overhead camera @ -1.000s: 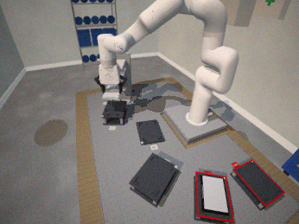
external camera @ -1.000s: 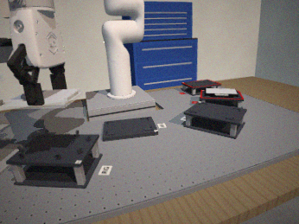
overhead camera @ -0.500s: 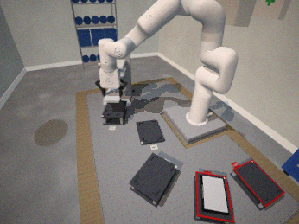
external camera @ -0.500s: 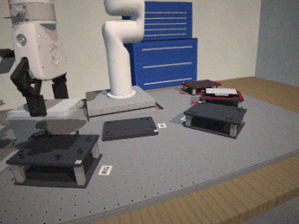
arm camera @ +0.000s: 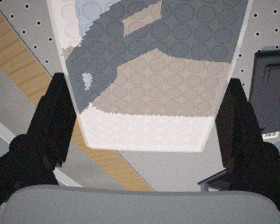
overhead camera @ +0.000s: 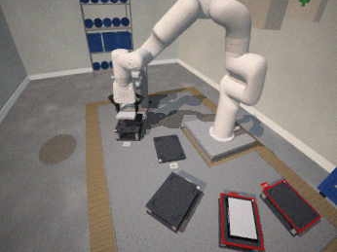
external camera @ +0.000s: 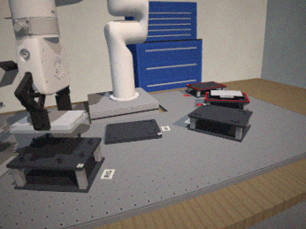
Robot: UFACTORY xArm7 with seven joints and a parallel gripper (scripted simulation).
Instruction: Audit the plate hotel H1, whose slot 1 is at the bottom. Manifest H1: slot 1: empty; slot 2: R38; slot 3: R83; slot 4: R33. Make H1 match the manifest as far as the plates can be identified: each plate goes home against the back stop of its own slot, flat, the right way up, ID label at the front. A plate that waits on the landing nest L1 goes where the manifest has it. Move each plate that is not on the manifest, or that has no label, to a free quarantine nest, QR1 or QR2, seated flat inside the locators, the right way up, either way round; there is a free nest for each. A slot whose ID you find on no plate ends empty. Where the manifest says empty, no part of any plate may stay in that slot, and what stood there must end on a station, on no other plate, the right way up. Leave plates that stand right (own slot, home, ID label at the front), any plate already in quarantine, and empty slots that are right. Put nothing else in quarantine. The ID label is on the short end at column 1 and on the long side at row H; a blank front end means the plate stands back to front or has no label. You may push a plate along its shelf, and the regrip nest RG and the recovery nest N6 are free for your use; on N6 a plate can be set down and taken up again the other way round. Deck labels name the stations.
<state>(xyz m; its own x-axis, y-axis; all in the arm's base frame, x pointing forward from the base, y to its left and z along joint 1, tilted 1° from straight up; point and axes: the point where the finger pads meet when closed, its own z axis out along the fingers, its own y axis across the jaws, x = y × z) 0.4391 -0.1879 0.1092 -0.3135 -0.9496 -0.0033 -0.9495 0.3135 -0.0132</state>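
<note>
Right now the raised regrip nest RG is 1 cm to the right of my hand and 8 cm below it. The rest, counted from my hand: white well plate: 1 cm to the right, 1 cm below; then plate labelled R83: 6 cm behind, 19 cm to the right, 7 cm above; then RG label: 3 cm ahead, 9 cm to the left, 14 cm below.
</note>
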